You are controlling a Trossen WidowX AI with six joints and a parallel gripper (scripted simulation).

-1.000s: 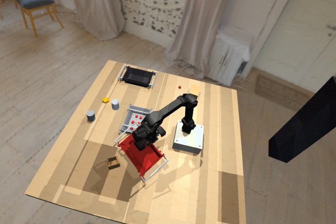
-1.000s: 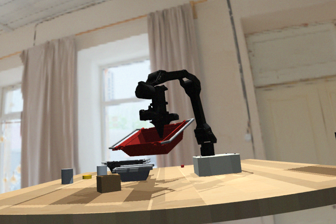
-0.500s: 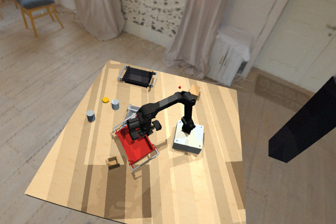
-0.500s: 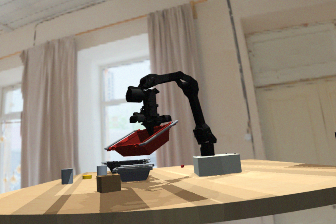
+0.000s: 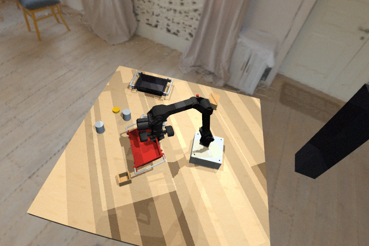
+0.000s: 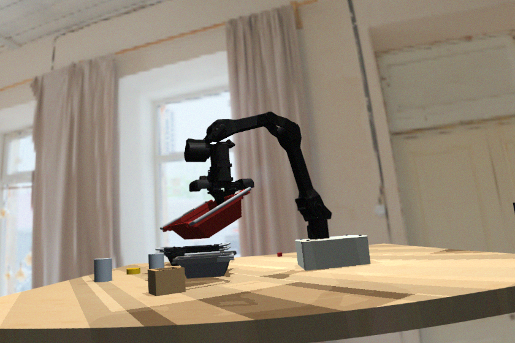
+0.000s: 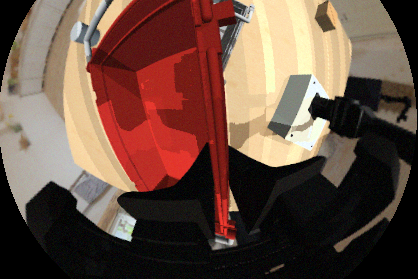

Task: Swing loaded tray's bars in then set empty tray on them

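My gripper tip is now 50 mm short of the red tray and 50 mm to the right of it. Also, from my gripper tip: red cube (70 mm behind, 660 mm to the right, 170 mm below); small box (90 mm ahead, 220 mm to the left, 170 mm below); yellow disc (420 mm ahead, 220 mm to the right, 170 mm below).
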